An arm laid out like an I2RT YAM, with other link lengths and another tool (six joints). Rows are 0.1 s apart.
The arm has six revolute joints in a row. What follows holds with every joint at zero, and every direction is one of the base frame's.
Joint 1 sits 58.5 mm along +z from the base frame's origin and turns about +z.
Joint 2 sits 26.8 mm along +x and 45.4 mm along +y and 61 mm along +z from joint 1 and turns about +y.
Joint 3 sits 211.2 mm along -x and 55 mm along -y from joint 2 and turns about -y.
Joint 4 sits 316 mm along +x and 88.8 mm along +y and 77.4 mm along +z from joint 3 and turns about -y.
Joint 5 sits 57.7 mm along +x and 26.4 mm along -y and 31.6 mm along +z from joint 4 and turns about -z.
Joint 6 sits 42.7 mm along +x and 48.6 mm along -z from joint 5 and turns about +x.
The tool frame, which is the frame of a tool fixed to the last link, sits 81 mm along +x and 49 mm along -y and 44 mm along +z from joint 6; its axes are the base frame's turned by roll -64, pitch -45.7 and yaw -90 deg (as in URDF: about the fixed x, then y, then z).
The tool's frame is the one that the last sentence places.
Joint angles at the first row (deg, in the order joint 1, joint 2, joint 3, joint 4, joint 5, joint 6):
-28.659 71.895 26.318 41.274 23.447 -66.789
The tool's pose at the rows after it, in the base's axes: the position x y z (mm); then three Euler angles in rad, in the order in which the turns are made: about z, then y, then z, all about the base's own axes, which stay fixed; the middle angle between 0 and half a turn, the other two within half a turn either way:
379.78 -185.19 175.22 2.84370 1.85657 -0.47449
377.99 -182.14 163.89 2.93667 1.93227 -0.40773
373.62 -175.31 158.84 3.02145 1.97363 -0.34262
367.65 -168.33 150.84 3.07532 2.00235 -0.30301
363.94 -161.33 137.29 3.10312 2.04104 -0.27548
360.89 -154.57 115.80 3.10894 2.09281 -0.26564
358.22 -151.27 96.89 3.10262 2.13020 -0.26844
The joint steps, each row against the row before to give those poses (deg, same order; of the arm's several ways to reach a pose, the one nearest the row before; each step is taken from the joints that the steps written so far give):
-0.033 -0.706 0.624 -5.159 -0.162 3.394
0.050 -3.157 -0.763 -8.737 -2.975 4.615
0.304 -4.113 -1.399 -6.835 -2.738 3.756
0.384 -3.247 -2.059 -3.931 -1.452 2.235
0.567 -1.274 -1.796 -2.151 -0.669 0.813
0.808 1.064 -1.727 -0.145 0.493 -0.104
0.381 2.240 -1.171 1.504 0.650 -0.487

